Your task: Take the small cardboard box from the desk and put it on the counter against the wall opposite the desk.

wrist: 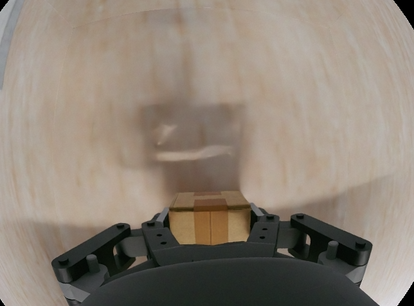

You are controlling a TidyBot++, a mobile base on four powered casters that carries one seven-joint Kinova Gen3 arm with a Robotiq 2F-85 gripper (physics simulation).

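Note:
The small cardboard box (210,226), light brown with a darker tape strip down its middle, is at the bottom centre of the wrist view, between the two fingertips. My gripper (209,216) is shut on the box, with one finger pad against its left side and one against its right. The box sits square between the pads. Its lower part is hidden behind the gripper's body. The desk (310,110) has a pale wood-grain top that fills the view behind the box. The counter does not show in this view.
A grey-white strip (7,45) shows at the upper left edge of the view. Shadows of the gripper and box fall on the desk top in front of the box.

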